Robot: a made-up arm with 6 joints.
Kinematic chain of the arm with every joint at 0, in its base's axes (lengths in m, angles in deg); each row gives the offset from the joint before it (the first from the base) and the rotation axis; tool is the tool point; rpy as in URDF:
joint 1: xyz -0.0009 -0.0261 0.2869 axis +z
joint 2: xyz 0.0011 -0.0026 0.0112 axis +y
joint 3: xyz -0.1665 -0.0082 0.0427 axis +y
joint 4: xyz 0.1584 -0.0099 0.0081 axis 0.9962 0 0.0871
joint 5: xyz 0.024 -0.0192 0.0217 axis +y
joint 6: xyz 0.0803 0.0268 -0.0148 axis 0.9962 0 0.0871
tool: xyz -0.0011 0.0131 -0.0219 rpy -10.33 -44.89 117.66
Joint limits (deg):
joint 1: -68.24..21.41
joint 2: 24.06..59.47
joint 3: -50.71..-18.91
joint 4: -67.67..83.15
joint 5: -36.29..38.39
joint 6: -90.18..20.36
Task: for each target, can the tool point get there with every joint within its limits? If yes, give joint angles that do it. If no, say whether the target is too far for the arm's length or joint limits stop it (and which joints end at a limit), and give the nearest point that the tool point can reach.
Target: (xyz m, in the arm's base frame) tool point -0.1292 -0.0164 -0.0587
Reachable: no: joint limits stop it (at a limit: joint 1, joint 2, joint 3, joint 5) | nearest point -0.0005 -0.1212 0.2813 | short by 0.378 m
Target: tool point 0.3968 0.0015 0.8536
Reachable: no: too far | nearest point 0.1686 -0.0143 0.5339 | short by 0.393 m
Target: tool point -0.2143 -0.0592 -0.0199
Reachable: no: joint limits stop it (at a limit: joint 1, joint 2, joint 3, joint 5) | nearest point -0.0129 -0.1291 0.2855 | short by 0.372 m
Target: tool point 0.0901 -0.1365 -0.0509
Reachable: no: joint limits stop it (at a limit: joint 2, joint 3) | nearest point 0.0760 -0.1194 0.2768 | short by 0.328 m
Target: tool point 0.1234 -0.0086 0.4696
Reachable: yes | joints 6.74 26.87 -39.49 52.20 0.84 -43.66
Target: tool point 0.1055 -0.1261 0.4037
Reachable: yes | joints -37.20 36.05 -34.80 10.45 9.72 -52.20
